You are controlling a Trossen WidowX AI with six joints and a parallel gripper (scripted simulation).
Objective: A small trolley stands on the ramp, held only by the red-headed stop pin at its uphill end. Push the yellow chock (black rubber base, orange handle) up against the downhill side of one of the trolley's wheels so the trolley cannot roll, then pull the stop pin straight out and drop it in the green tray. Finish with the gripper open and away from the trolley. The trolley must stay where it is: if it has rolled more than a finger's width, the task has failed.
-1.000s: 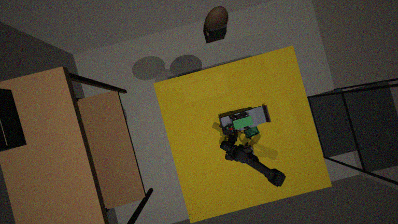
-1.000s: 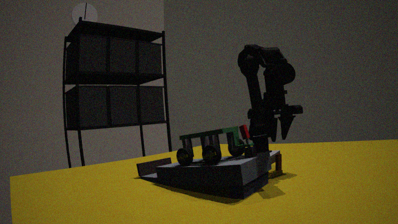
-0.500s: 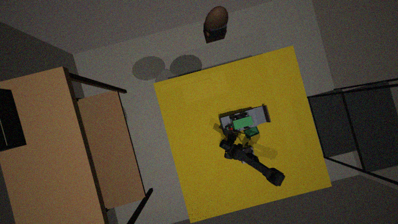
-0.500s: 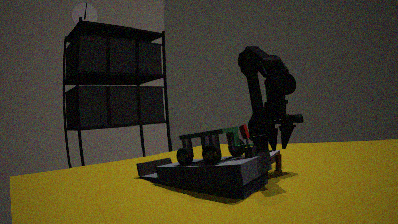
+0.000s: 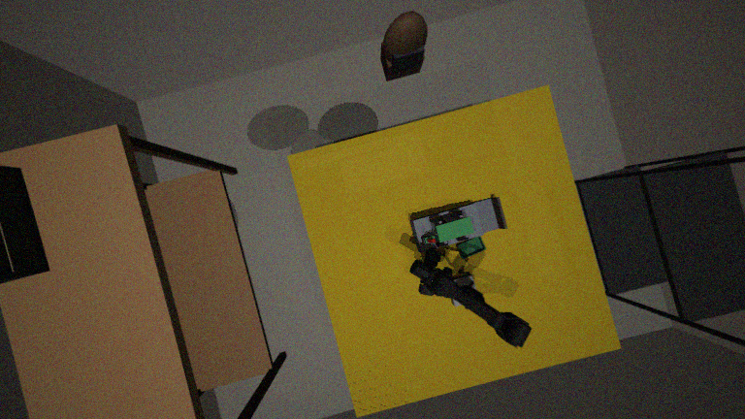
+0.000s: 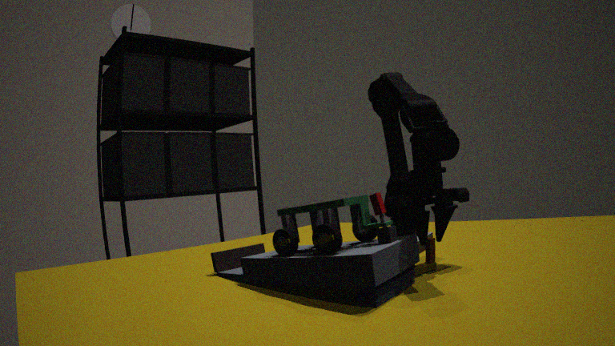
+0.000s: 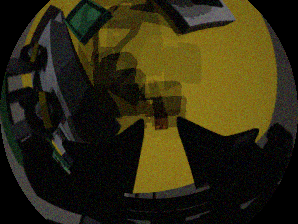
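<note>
Right now the chock is 2 cm ahead of my gripper tip, 1 cm to the right of it and 3 cm below it. Round my gripper tip: trolley: 17 cm ahead, 11 cm to the right, 6 cm above; low stop lip: 21 cm ahead, 37 cm to the right, 3 cm below; red-headed stop pin: 14 cm ahead, 1 cm to the right, 7 cm above.
</note>
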